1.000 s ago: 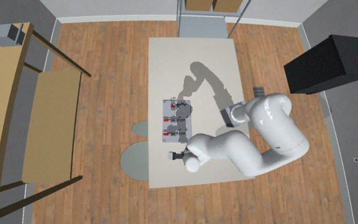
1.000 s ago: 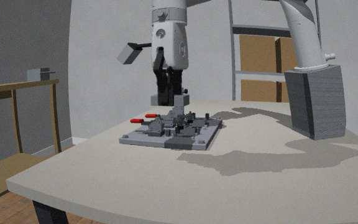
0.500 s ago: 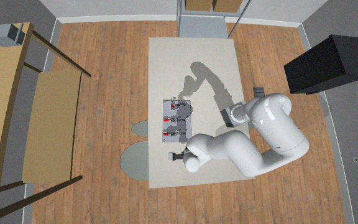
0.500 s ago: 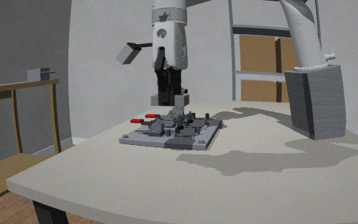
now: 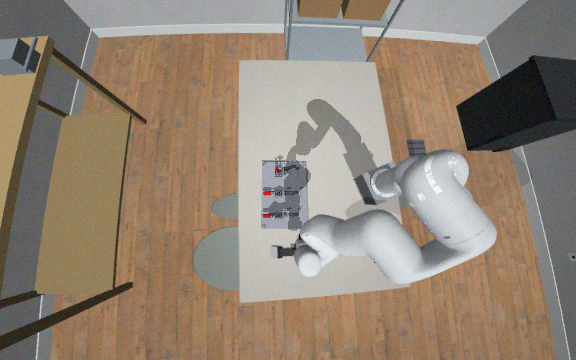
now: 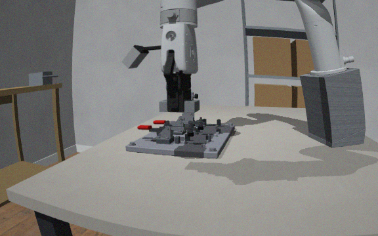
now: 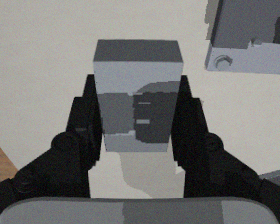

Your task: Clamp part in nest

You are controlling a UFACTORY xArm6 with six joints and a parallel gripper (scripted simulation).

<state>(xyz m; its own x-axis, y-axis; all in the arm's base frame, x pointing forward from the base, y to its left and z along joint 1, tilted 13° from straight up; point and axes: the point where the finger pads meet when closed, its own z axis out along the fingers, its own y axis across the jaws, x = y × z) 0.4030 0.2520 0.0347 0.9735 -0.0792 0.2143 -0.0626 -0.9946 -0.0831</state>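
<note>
My hand is 26 cm to the left of the grey fixture plate, 13 cm above it and 4 cm short of it. Also, from my hand: grey block part: 1 cm below.
</note>
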